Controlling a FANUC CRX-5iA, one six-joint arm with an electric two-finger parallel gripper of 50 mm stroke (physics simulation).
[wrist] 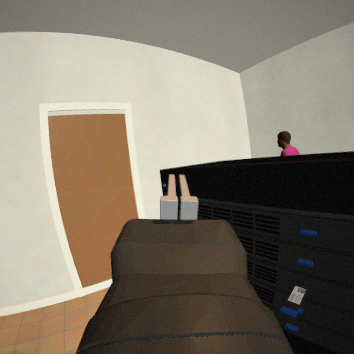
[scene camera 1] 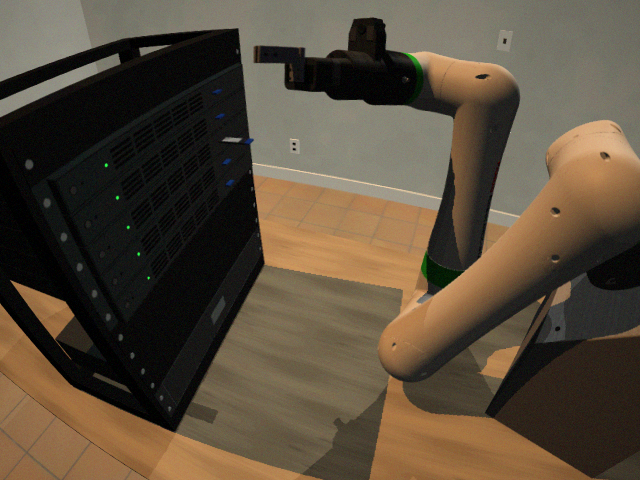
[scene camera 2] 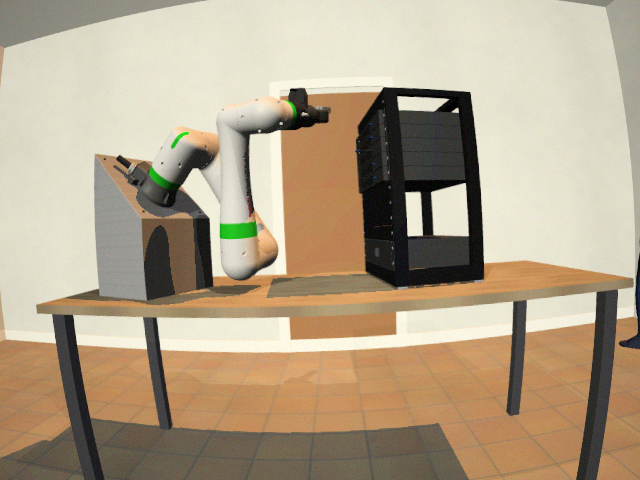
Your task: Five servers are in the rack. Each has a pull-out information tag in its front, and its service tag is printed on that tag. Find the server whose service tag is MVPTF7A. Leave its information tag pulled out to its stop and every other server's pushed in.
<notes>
In view: the gripper (scene camera 1: 256,54) and a black rack (scene camera 1: 121,210).
The black rack also shows in the wrist view (wrist: 267,200) and in scene camera 2 (scene camera 2: 414,151). The gripper is seen too in the wrist view (wrist: 175,184).
</notes>
